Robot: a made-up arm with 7 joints. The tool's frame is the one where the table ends.
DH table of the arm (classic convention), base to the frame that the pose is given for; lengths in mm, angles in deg. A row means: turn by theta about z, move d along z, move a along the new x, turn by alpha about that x. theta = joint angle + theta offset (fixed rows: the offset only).
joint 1: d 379.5; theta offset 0; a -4.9; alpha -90
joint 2: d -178.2; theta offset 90; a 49.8; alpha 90
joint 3: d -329.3; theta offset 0; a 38.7; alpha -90
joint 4: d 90.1; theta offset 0; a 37.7; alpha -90
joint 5: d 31; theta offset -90; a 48.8; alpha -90
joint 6: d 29.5; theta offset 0; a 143.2; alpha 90
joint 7: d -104; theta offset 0; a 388.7; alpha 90
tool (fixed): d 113.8; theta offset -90; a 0; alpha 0
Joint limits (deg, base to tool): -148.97..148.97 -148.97..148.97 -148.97..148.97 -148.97..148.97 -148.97..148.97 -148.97..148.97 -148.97..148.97
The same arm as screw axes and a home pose.
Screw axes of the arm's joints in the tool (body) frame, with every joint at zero. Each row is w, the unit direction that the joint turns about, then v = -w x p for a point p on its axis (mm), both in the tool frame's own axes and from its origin. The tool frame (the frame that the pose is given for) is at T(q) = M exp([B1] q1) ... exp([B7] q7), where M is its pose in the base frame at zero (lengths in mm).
B1: w 0 0 1 v -492.6 -261.2 0
B2: w 0 1 0 v -41.9 0 256.3
B3: w 1 0 0 v 0 -7.9 670.8
B4: w 0 1 0 v 46.6 0 -73
B5: w -1 0 0 v 0 84.3 -580.7
B6: w 0 0 -1 v 531.9 -104 0
B7: w -1 0 0 v 0 113.8 -388.7
M =
1 0 0 -261.2
0 1 0 492.6
0 0 1 337.6
0 0 0 1
Joint limits (rad, base to tool): -2.6..2.6 -2.6..2.6 -2.6..2.6 -2.6..2.6 -2.6..2.6 -2.6..2.6 -2.6..2.6

